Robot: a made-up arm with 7 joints.
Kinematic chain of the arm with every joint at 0, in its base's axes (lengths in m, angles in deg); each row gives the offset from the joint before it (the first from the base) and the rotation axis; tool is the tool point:
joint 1: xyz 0 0 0.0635 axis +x
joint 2: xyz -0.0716 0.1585 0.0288 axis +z
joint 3: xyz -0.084 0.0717 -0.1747 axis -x
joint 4: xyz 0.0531 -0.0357 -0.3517 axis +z
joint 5: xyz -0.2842 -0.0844 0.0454 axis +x
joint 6: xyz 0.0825 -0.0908 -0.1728 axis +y
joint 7: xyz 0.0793 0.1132 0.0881 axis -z
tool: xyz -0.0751 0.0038 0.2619
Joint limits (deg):
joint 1: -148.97..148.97
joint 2: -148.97..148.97
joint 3: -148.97..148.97
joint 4: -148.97..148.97
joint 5: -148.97..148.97
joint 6: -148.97..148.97
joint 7: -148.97..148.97
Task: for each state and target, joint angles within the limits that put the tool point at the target. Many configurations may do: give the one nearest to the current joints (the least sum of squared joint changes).
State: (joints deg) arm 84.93 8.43 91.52 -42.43 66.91 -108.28 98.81
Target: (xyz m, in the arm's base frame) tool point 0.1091 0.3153 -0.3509
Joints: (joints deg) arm 79.24 28.80 125.58 -63.57 62.58 -121.84 94.79
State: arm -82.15 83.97 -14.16 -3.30 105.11 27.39 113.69
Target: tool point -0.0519 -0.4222 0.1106
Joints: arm -93.68 69.38 -19.05 -24.97 90.00 10.83 107.13
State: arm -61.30 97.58 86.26 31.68 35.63 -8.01 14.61
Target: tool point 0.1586 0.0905 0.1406
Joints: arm -60.53 105.73 73.29 28.70 39.25 -20.45 11.59
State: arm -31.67 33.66 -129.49 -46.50 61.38 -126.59 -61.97
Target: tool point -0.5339 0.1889 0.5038
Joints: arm -15.18 43.42 -129.71 -32.41 52.27 -121.10 -64.50
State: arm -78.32 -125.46 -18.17 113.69 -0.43 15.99 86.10
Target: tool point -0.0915 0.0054 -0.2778
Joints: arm -32.04 -127.89 -1.81 108.74 3.58 7.74 87.20
